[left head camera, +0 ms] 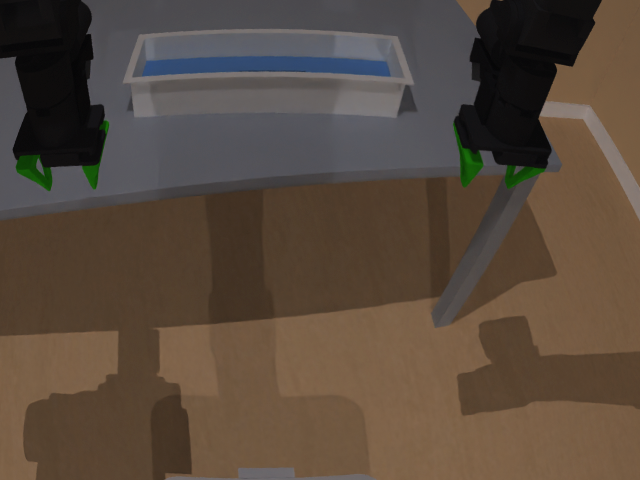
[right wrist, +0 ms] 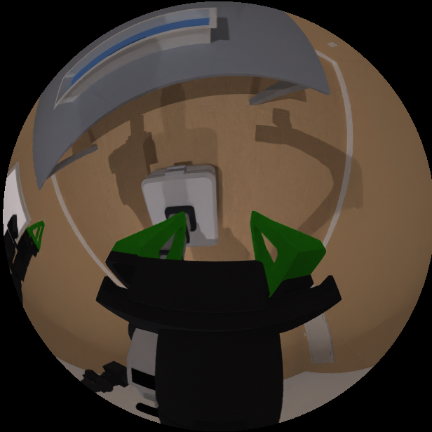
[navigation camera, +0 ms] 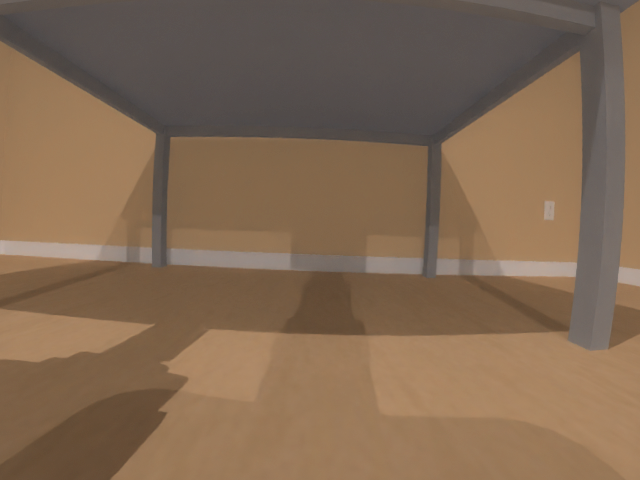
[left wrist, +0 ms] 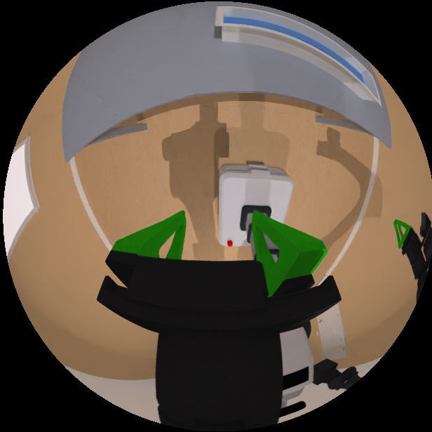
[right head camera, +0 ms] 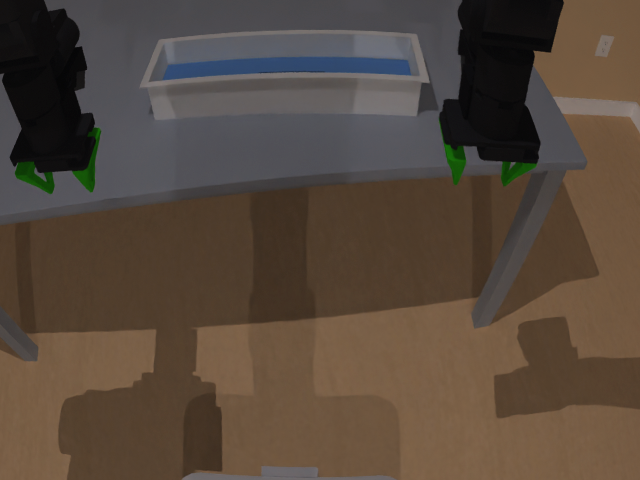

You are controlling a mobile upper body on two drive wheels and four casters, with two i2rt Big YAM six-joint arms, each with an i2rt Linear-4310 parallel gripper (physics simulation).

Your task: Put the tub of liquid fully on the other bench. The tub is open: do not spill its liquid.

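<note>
The long white open tub [left head camera: 263, 97] [right head camera: 286, 97] [left wrist: 300, 52] [right wrist: 130, 50] stands upright on the grey bench [left head camera: 289, 144] [right head camera: 299, 142] [left wrist: 150, 65] [right wrist: 260, 55], with blue liquid [left head camera: 263, 65] [right head camera: 286, 65] inside. Its whole base rests on the bench top, set back from the near edge. My left gripper [left head camera: 72, 188] [right head camera: 72, 191] [left wrist: 218, 215] is open and empty, left of the tub and over the near edge in the head views. My right gripper [left head camera: 485, 186] [right head camera: 479, 183] [right wrist: 217, 216] is open and empty, right of the tub. Neither gripper touches the tub.
A bench leg [left head camera: 485, 253] [right head camera: 519, 248] [navigation camera: 597, 206] stands at the near right corner. Two far legs [navigation camera: 160, 201] [navigation camera: 433, 211] stand near the back wall [navigation camera: 294, 191]. The white robot base [left wrist: 255, 195] [right wrist: 202, 200] is on the floor in front of the bench.
</note>
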